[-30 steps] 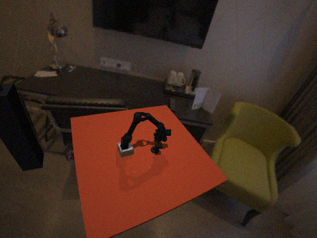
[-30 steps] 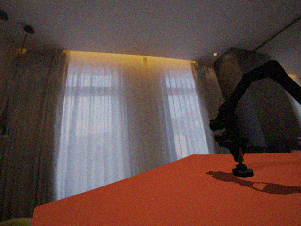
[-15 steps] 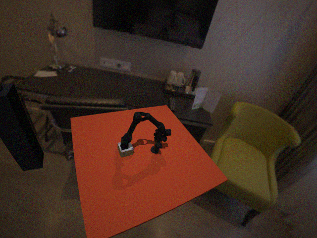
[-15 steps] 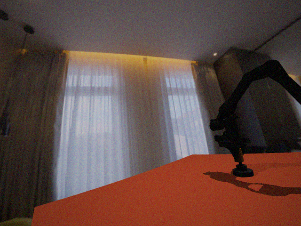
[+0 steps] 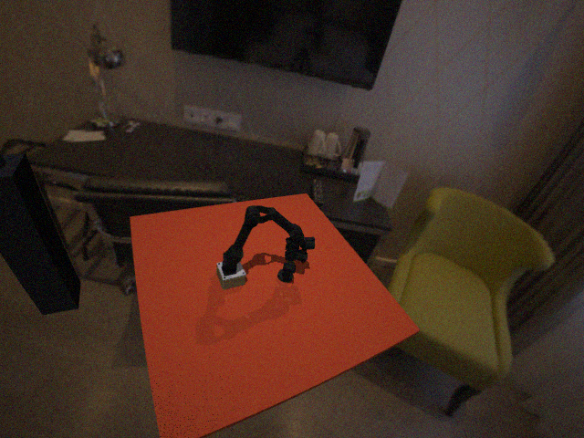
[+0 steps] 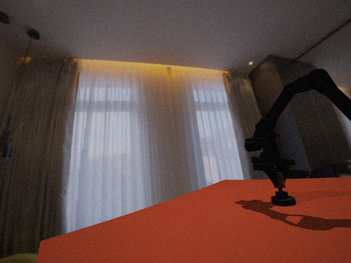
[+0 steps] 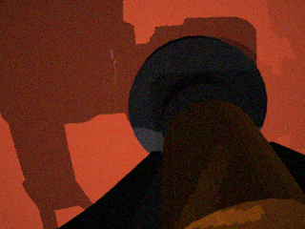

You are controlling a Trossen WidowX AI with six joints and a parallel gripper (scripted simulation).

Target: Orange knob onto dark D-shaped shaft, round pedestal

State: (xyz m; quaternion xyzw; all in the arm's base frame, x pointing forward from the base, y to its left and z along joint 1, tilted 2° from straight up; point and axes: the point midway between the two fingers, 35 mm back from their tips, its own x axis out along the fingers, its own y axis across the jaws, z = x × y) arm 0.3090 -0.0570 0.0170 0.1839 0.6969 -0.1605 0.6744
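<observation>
Now: the orange knob 2 cm above my gripper tip. Also, from my gripper tip: round dark pedestal (4 cm below).
</observation>
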